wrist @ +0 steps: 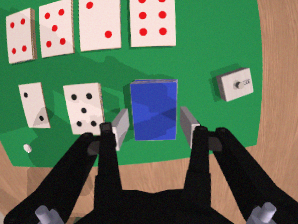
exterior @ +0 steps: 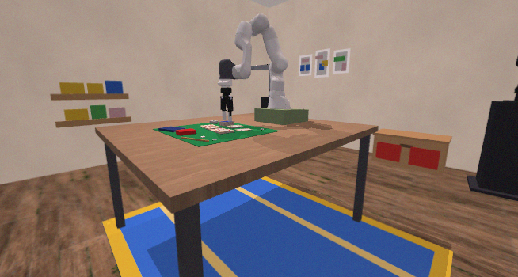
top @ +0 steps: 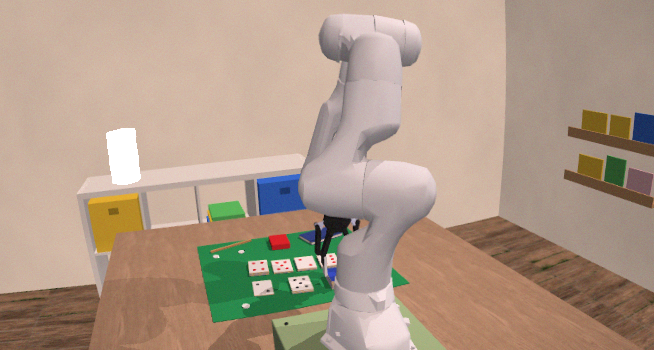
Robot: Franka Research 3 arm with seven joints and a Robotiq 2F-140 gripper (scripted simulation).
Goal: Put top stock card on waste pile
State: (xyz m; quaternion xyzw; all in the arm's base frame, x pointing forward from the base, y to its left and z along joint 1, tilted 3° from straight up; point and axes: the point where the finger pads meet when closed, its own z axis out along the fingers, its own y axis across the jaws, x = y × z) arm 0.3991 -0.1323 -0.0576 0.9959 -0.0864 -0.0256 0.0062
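Now: the grey block 140 mm to the right of my hand, 40 mm below it and 20 mm ahead of it. The rest, counted from my hand: red block (360 mm ahead, 70 mm to the left, 50 mm below); black-pip card (230 mm to the left, 60 mm below, 60 mm ahead); green mat (170 mm ahead, 90 mm to the left, 70 mm below).
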